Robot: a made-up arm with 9 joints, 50 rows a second.
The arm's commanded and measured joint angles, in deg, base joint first. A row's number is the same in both.
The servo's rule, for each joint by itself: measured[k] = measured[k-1] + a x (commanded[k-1-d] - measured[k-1]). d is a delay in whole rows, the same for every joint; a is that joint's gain. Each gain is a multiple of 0.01, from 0.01 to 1. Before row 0 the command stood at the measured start. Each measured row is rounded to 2 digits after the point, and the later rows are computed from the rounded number. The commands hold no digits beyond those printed.
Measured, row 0:
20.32, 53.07, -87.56, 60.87, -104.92, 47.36, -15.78, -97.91, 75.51
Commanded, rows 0 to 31:
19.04, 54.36, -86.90, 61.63, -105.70, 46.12, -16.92, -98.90, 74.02
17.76, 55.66, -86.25, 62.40, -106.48, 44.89, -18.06, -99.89, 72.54
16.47, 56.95, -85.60, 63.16, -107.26, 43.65, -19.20, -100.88, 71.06
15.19, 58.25, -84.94, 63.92, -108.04, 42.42, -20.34, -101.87, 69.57
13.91, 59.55, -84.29, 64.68, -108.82, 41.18, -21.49, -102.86, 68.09
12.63, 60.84, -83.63, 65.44, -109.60, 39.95, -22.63, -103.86, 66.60
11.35, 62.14, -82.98, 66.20, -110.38, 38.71, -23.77, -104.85, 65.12
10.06, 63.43, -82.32, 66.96, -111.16, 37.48, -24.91, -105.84, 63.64
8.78, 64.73, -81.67, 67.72, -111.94, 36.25, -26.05, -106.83, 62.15
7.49, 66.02, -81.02, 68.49, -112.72, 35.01, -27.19, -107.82, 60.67
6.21, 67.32, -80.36, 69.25, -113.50, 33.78, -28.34, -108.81, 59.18
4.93, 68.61, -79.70, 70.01, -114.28, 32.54, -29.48, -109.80, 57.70
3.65, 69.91, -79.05, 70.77, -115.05, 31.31, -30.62, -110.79, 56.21
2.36, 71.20, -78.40, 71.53, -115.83, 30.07, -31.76, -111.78, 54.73
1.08, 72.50, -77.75, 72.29, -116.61, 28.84, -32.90, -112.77, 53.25
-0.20, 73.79, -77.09, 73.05, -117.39, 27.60, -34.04, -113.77, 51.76
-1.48, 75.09, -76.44, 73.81, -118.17, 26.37, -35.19, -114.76, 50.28
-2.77, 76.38, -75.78, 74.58, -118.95, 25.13, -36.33, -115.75, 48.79
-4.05, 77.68, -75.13, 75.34, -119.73, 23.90, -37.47, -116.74, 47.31
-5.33, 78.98, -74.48, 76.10, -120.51, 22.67, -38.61, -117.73, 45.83
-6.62, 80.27, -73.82, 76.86, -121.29, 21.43, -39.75, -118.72, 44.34
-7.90, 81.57, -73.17, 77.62, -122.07, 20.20, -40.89, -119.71, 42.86
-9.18, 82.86, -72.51, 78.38, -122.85, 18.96, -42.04, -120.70, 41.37
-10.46, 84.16, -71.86, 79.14, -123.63, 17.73, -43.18, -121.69, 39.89
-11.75, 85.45, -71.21, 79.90, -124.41, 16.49, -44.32, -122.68, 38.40
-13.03, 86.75, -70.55, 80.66, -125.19, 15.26, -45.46, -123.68, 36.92
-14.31, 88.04, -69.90, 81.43, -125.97, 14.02, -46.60, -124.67, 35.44
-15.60, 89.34, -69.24, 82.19, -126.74, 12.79, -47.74, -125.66, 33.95
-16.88, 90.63, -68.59, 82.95, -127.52, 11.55, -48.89, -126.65, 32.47
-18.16, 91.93, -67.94, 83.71, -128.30, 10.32, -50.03, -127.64, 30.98
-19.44, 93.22, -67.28, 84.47, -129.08, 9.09, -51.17, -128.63, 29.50
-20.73, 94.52, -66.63, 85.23, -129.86, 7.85, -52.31, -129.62, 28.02
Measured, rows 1 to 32:
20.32, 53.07, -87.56, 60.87, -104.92, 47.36, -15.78, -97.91, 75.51
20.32, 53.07, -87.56, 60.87, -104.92, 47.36, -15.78, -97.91, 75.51
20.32, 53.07, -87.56, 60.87, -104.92, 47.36, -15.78, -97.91, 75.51
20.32, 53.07, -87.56, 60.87, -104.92, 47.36, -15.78, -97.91, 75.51
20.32, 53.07, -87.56, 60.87, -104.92, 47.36, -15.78, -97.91, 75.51
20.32, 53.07, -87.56, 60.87, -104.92, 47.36, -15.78, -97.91, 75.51
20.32, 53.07, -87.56, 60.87, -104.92, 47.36, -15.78, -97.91, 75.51
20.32, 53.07, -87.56, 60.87, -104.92, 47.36, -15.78, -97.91, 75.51
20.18, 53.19, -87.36, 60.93, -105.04, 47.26, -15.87, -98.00, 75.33
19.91, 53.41, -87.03, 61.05, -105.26, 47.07, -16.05, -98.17, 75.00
19.53, 53.73, -86.60, 61.22, -105.56, 46.80, -16.30, -98.41, 74.53
19.05, 54.14, -86.10, 61.44, -105.93, 46.45, -16.62, -98.72, 73.93
18.48, 54.63, -85.56, 61.70, -106.36, 46.03, -17.01, -99.09, 73.23
17.84, 55.19, -84.98, 62.00, -106.85, 45.54, -17.46, -99.52, 72.43
17.13, 55.82, -84.38, 62.34, -107.38, 44.99, -17.96, -100.00, 71.55
16.35, 56.50, -83.76, 62.71, -107.95, 44.39, -18.52, -100.53, 70.60
15.52, 57.24, -83.13, 63.11, -108.55, 43.74, -19.12, -101.10, 69.59
14.64, 58.03, -82.50, 63.54, -109.18, 43.04, -19.77, -101.70, 68.52
13.71, 58.87, -81.86, 64.00, -109.83, 42.30, -20.46, -102.34, 67.40
12.74, 59.75, -81.21, 64.48, -110.50, 41.52, -21.18, -103.01, 66.24
11.74, 60.66, -80.56, 64.98, -111.18, 40.70, -21.94, -103.71, 65.04
10.71, 61.61, -79.91, 65.50, -111.88, 39.85, -22.73, -104.44, 63.80
9.65, 62.59, -79.26, 66.04, -112.59, 38.97, -23.54, -105.19, 62.53
8.57, 63.60, -78.61, 66.60, -113.31, 38.06, -24.38, -105.96, 61.24
7.46, 64.63, -77.96, 67.18, -114.04, 37.12, -25.24, -106.75, 59.92
6.33, 65.69, -77.31, 67.77, -114.78, 36.16, -26.13, -107.56, 58.58
5.19, 66.77, -76.66, 68.38, -115.52, 35.18, -27.04, -108.39, 57.23
4.03, 67.87, -76.01, 69.00, -116.27, 34.18, -27.97, -109.23, 55.86
2.86, 68.99, -75.35, 69.63, -117.02, 33.16, -28.91, -110.08, 54.48
1.68, 70.12, -74.70, 70.27, -117.78, 32.12, -29.87, -110.95, 53.09
0.49, 71.27, -74.04, 70.92, -118.54, 31.07, -30.84, -111.83, 51.68
-0.71, 72.43, -73.39, 71.58, -119.30, 30.00, -31.83, -112.72, 50.27
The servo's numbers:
d 8
a 0.11 0.09 0.30 0.08 0.15 0.08 0.08 0.09 0.12

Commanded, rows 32 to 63:
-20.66, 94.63, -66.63, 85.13, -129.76, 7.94, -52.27, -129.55, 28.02
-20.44, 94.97, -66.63, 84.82, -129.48, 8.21, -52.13, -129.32, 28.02
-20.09, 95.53, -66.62, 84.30, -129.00, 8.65, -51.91, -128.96, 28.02
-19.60, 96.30, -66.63, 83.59, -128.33, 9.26, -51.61, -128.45, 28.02
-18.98, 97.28, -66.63, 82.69, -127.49, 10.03, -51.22, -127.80, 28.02
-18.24, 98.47, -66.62, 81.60, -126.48, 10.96, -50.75, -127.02, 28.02
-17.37, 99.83, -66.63, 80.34, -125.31, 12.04, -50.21, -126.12, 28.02
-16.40, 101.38, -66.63, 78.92, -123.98, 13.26, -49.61, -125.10, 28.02
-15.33, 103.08, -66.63, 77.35, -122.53, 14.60, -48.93, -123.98, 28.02
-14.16, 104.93, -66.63, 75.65, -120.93, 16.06, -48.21, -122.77, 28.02
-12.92, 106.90, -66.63, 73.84, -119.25, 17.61, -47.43, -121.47, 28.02
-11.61, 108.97, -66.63, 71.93, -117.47, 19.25, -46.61, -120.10, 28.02
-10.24, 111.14, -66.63, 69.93, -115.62, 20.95, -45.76, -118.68, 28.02
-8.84, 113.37, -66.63, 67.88, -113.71, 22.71, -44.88, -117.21, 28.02
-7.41, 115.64, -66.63, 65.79, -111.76, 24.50, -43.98, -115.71, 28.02
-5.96, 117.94, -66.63, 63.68, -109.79, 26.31, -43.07, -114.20, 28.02
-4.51, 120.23, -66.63, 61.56, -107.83, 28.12, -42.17, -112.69, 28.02
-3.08, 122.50, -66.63, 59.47, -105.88, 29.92, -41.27, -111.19, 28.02
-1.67, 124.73, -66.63, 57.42, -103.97, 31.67, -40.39, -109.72, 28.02
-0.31, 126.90, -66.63, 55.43, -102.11, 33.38, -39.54, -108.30, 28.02
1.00, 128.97, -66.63, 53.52, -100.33, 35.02, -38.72, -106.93, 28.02
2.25, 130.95, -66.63, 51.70, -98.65, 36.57, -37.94, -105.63, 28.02
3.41, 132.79, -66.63, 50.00, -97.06, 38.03, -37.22, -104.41, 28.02
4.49, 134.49, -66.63, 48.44, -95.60, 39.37, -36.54, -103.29, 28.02
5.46, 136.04, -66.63, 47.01, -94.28, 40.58, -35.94, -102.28, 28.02
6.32, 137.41, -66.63, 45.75, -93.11, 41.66, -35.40, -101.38, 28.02
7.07, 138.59, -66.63, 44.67, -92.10, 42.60, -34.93, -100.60, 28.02
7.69, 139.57, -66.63, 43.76, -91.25, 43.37, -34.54, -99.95, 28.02
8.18, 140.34, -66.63, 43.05, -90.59, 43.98, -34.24, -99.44, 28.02
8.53, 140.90, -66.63, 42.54, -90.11, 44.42, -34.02, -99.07, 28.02
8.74, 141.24, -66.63, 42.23, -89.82, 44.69, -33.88, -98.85, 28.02
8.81, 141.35, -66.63, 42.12, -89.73, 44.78, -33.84, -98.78, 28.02
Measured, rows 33 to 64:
-1.92, 73.60, -72.74, 72.25, -120.07, 28.92, -32.83, -113.62, 48.85
-3.14, 74.78, -72.08, 72.92, -120.84, 27.83, -33.84, -114.53, 47.42
-4.37, 75.97, -71.43, 73.60, -121.61, 26.73, -34.86, -115.44, 45.98
-5.61, 77.17, -70.77, 74.29, -122.38, 25.61, -35.89, -116.36, 44.54
-6.85, 78.38, -70.12, 74.98, -123.15, 24.49, -36.93, -117.29, 43.09
-8.09, 79.60, -69.47, 75.68, -123.92, 23.36, -37.98, -118.22, 41.64
-9.34, 80.83, -68.81, 76.38, -124.69, 22.22, -39.04, -119.16, 40.18
-10.59, 82.06, -68.16, 77.09, -125.47, 21.07, -40.10, -120.10, 38.72
-11.70, 83.19, -67.70, 77.73, -126.11, 20.02, -41.07, -120.95, 37.44
-12.66, 84.25, -67.38, 78.30, -126.62, 19.08, -41.95, -121.70, 36.31
-13.48, 85.27, -67.15, 78.78, -126.98, 18.25, -42.75, -122.35, 35.32
-14.15, 86.26, -66.99, 79.16, -127.18, 17.53, -43.46, -122.90, 34.44
-14.68, 87.25, -66.88, 79.44, -127.23, 16.93, -44.08, -123.34, 33.67
-15.07, 88.26, -66.80, 79.61, -127.12, 16.45, -44.61, -123.67, 32.99
-15.32, 89.30, -66.75, 79.67, -126.85, 16.10, -45.06, -123.89, 32.39
-15.44, 90.39, -66.71, 79.61, -126.42, 15.87, -45.42, -124.00, 31.87
-15.43, 91.53, -66.69, 79.43, -125.84, 15.77, -45.70, -124.00, 31.41
-15.29, 92.74, -66.67, 79.13, -125.10, 15.79, -45.90, -123.89, 31.00
-15.03, 94.01, -66.66, 78.71, -124.22, 15.94, -46.02, -123.67, 30.64
-14.65, 95.36, -66.65, 78.17, -123.21, 16.20, -46.07, -123.35, 30.33
-14.16, 96.78, -66.64, 77.51, -122.07, 16.58, -46.05, -122.93, 30.05
-13.57, 98.27, -66.64, 76.74, -120.82, 17.07, -45.96, -122.42, 29.81
-12.89, 99.83, -66.64, 75.86, -119.46, 17.66, -45.80, -121.82, 29.60
-12.13, 101.46, -66.64, 74.89, -118.01, 18.35, -45.58, -121.13, 29.41
-11.29, 103.15, -66.64, 73.82, -116.48, 19.13, -45.31, -120.37, 29.24
-10.39, 104.89, -66.64, 72.67, -114.89, 19.99, -44.99, -119.54, 29.09
-9.43, 106.68, -66.64, 71.45, -113.25, 20.92, -44.62, -118.66, 28.96
-8.43, 108.50, -66.64, 70.17, -111.58, 21.92, -44.21, -117.73, 28.85
-7.39, 110.34, -66.64, 68.84, -109.89, 22.97, -43.77, -116.76, 28.75
-6.33, 112.19, -66.64, 67.47, -108.20, 24.06, -43.30, -115.76, 28.66
-5.26, 114.04, -66.64, 66.07, -106.53, 25.18, -42.81, -114.74, 28.58
-4.19, 115.88, -66.64, 64.66, -104.89, 26.32, -42.31, -113.71, 28.51

